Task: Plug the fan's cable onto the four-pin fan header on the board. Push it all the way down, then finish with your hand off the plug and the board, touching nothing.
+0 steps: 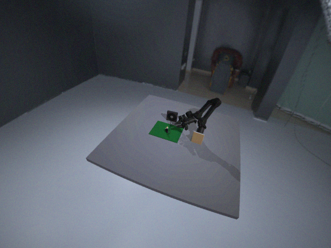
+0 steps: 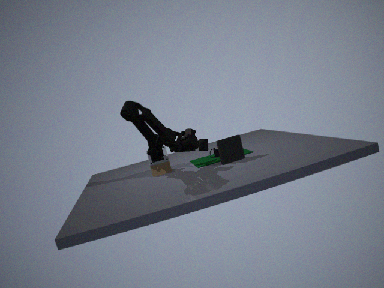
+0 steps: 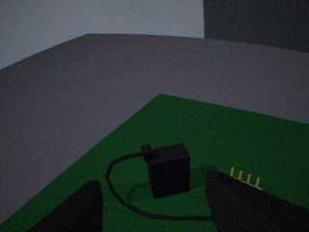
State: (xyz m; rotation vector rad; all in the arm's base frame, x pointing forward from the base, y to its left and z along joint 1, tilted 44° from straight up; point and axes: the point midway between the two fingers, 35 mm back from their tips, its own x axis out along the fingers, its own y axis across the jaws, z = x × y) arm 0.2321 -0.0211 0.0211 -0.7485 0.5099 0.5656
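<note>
Now: gripper tip 70 mm short of the fan plug, 70 mm above it and 40 mm to the right of it. Round my gripper tip: green board: 110 mm below, 80 mm ahead, 20 mm to the left; dark square fan: 170 mm to the right, 100 mm ahead, 30 mm below.
</note>
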